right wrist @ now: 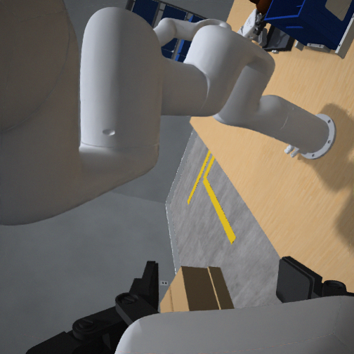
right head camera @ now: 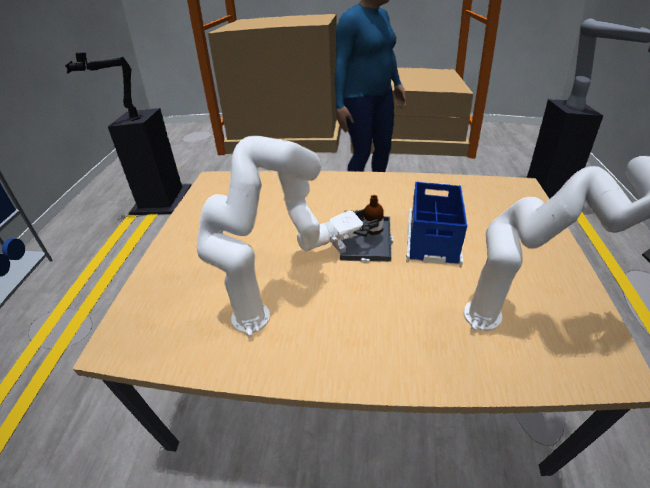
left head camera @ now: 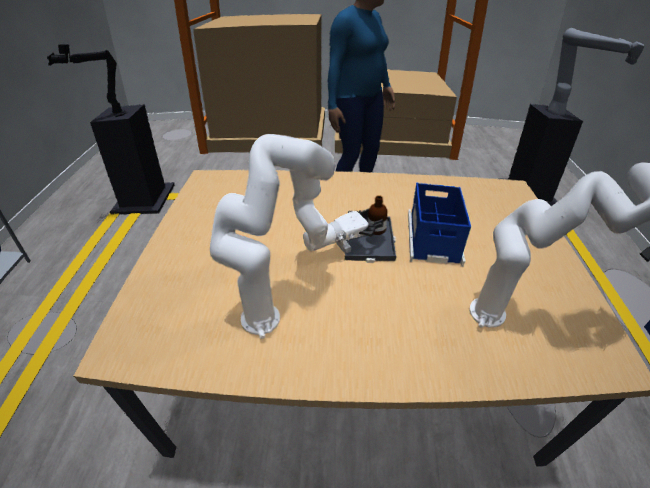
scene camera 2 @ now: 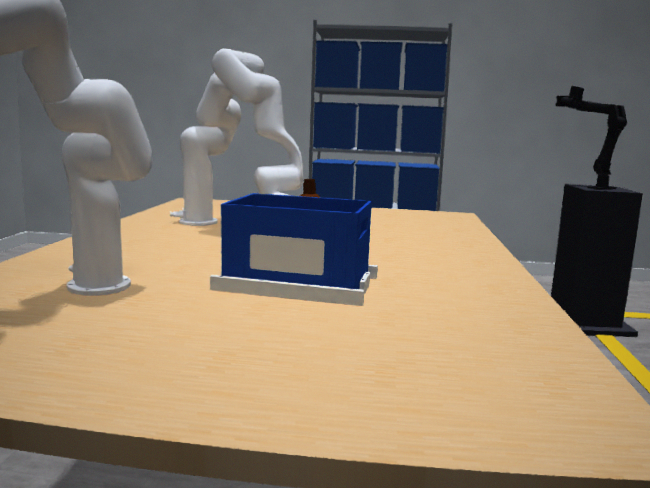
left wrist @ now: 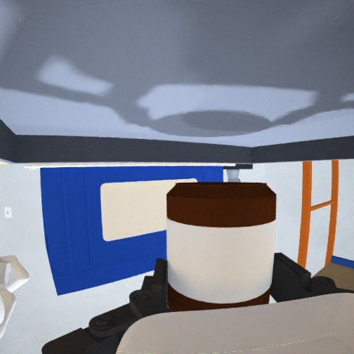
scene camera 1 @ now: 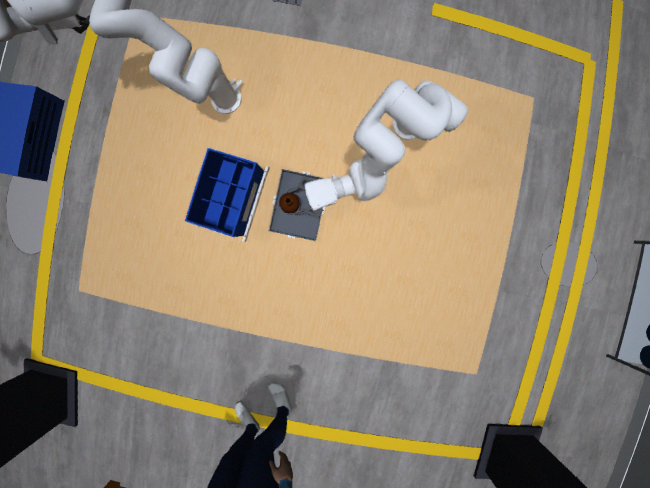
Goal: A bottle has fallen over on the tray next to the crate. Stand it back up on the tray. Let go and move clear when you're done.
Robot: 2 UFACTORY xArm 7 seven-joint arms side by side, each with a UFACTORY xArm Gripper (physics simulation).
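Frame: origin at the left arm's base, x ahead, y left, z up, level; metres.
Seen in the pictures: left gripper, fingertip midpoint: [right head camera: 373, 216] [left head camera: 376, 217]; left arm's base at its link origin: [right head camera: 250, 317] [left head camera: 260, 319] [scene camera 2: 198, 222]; right arm's base at its link origin: [right head camera: 482, 315] [left head camera: 487, 312] [scene camera 2: 99, 286] [scene camera 1: 226, 99].
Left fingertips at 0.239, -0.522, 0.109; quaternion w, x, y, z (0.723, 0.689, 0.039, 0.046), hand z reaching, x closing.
Offsets run from my left fingertips to a thing's top centre, as dx, dy, dz.
The brown bottle {+0.000, -0.003, +0.090} [left head camera: 377, 211] [right head camera: 373, 211] [scene camera 1: 288, 203] [scene camera 2: 309, 189] with a white label is upright over the dark tray {+0.004, +0.023, -0.080} [left head camera: 370, 250] [right head camera: 365, 250] [scene camera 1: 294, 226] [left wrist: 200, 150]. My left gripper [left head camera: 374, 226] [right head camera: 370, 226] [left wrist: 219, 276] is shut on the bottle around its label, reaching in from the side. In the left wrist view the bottle's base [left wrist: 221, 192] shows a small gap to the tray floor, with its shadow on it. In scene camera 2 the crate hides the bottle's lower part. My right gripper [right wrist: 219, 280] is open and empty, off the table's side.
The blue crate {-0.082, -0.232, +0.066} [left head camera: 439, 244] [right head camera: 435, 244] [scene camera 2: 341, 257] [left wrist: 70, 225] stands beside the tray, to its right in the head views, inside pale edge rails {-0.131, -0.319, -0.079} [scene camera 2: 286, 289]. A person [left head camera: 359, 57] [right head camera: 366, 57] stands behind the table's far edge.
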